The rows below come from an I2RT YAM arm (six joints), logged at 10 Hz.
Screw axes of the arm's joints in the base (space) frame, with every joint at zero. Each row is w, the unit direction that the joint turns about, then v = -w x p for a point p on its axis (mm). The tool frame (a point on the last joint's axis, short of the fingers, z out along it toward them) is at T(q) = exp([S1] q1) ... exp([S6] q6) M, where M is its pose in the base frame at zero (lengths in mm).
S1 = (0, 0, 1, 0, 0, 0)
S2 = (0, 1, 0, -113.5, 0, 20)
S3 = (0, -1, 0, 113.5, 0, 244)
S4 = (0, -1, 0, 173.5, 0, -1)
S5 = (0, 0, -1, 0, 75, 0)
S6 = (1, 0, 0, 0, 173.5, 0)
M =
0 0 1 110.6
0 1 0 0
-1 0 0 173.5
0 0 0 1
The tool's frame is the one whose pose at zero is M.
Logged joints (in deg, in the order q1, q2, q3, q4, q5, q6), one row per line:
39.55 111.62 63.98 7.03 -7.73 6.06
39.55 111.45 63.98 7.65 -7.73 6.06
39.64 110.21 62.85 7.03 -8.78 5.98
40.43 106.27 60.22 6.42 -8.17 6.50
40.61 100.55 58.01 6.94 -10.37 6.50
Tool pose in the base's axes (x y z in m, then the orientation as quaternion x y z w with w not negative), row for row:
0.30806 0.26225 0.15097 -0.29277 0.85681 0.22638 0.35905
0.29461 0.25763 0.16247 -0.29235 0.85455 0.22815 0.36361
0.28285 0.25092 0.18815 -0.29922 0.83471 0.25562 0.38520
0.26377 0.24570 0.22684 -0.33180 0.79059 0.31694 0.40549
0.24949 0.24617 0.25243 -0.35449 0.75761 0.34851 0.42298
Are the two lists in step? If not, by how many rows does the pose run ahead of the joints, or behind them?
The pose runs 2 rows ahead of the joints: the pose in row i belongs to the joints in row i + 2.
